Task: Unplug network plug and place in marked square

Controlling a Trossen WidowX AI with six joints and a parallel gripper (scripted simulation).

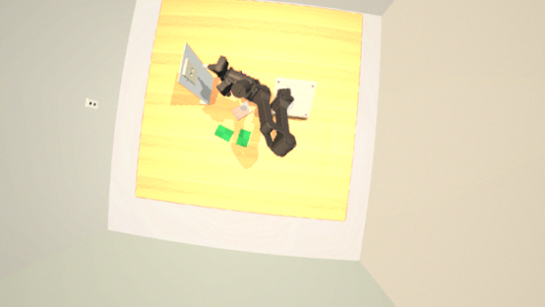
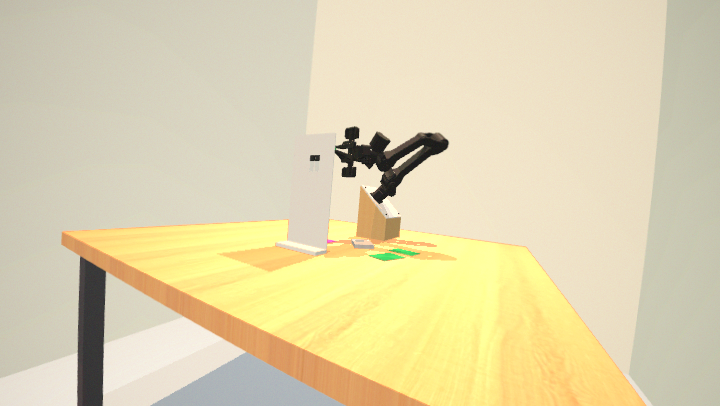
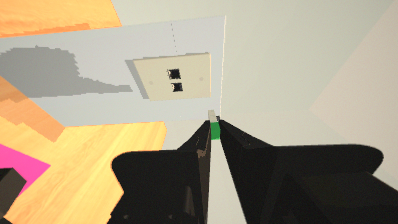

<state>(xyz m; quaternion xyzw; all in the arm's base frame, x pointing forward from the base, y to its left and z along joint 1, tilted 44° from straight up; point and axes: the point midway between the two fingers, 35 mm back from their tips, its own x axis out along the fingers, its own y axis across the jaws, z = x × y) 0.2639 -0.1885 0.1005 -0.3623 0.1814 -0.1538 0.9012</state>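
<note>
Now: the magenta marked square 340 mm below my gripper tip, 70 mm to the right of it and 40 mm behind it. The rest, counted from my gripper tip: green network plug: right at my gripper tip; grey panel: 170 mm below, 110 mm ahead, 10 mm to the right.
</note>
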